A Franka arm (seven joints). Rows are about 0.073 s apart.
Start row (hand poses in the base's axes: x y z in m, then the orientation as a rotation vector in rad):
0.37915 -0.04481 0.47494 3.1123 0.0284 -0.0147
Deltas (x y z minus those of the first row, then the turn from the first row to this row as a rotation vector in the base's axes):
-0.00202 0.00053 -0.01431 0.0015 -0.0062 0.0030
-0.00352 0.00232 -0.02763 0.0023 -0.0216 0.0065
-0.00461 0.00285 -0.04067 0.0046 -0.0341 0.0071
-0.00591 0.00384 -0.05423 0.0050 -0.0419 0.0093
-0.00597 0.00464 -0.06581 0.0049 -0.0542 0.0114
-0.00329 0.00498 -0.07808 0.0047 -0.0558 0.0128
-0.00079 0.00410 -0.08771 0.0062 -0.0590 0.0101
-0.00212 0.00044 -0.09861 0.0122 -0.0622 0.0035
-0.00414 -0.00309 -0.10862 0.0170 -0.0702 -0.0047
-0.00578 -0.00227 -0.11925 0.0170 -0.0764 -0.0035
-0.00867 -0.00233 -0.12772 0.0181 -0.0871 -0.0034
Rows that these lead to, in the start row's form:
0.37713 -0.04428 0.46063 3.1137 0.0330 -0.0050
0.37563 -0.04249 0.44731 3.1142 0.0381 0.0191
0.37454 -0.04196 0.43427 3.1162 0.0388 0.0386
0.37324 -0.04097 0.42071 3.1163 0.0420 0.0509
0.37318 -0.04017 0.40913 3.1157 0.0450 0.0701
0.37586 -0.03983 0.39686 3.1154 0.0471 0.0726
0.37836 -0.04071 0.38723 3.1168 0.0429 0.0776
0.37703 -0.04437 0.37633 3.1228 0.0326 0.0826
0.37501 -0.04790 0.36632 3.1274 0.0197 0.0952
0.37337 -0.04708 0.35569 3.1270 0.0214 0.1049
0.37048 -0.04714 0.34722 3.1274 0.0214 0.1217

